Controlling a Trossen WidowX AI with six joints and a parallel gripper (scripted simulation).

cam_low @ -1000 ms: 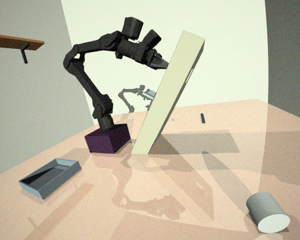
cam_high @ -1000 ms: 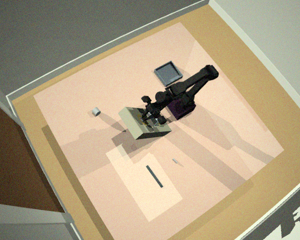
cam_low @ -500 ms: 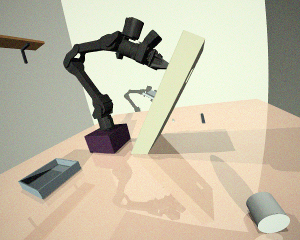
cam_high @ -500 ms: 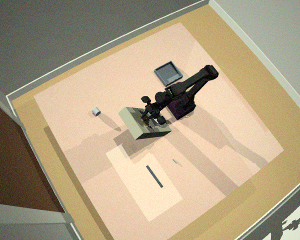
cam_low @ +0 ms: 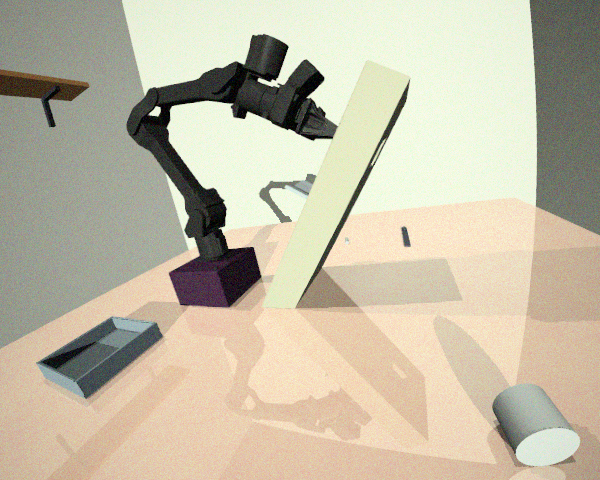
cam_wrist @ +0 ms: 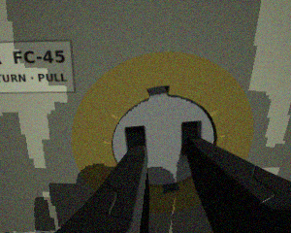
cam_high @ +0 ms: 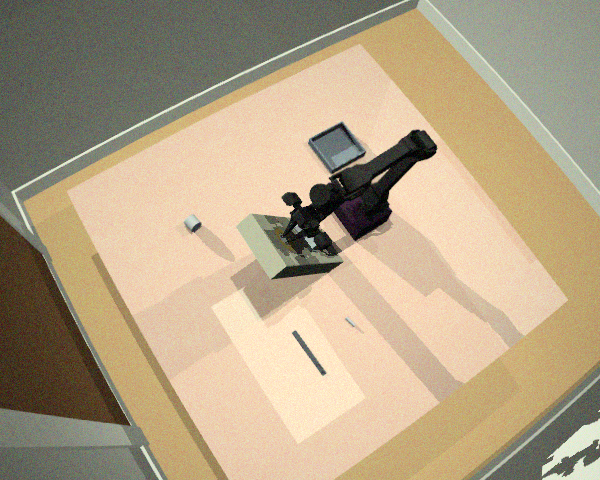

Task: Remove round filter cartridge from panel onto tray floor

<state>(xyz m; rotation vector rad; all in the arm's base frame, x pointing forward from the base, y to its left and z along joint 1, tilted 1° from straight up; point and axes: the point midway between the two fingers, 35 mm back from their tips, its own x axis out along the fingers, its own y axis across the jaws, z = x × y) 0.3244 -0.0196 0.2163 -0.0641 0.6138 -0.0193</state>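
The round filter cartridge lies 2 cm ahead of my gripper tip and 1 cm below it. From my gripper tip the other things lie so: blue-grey tray (44 cm behind, 27 cm below, 26 cm to the right).
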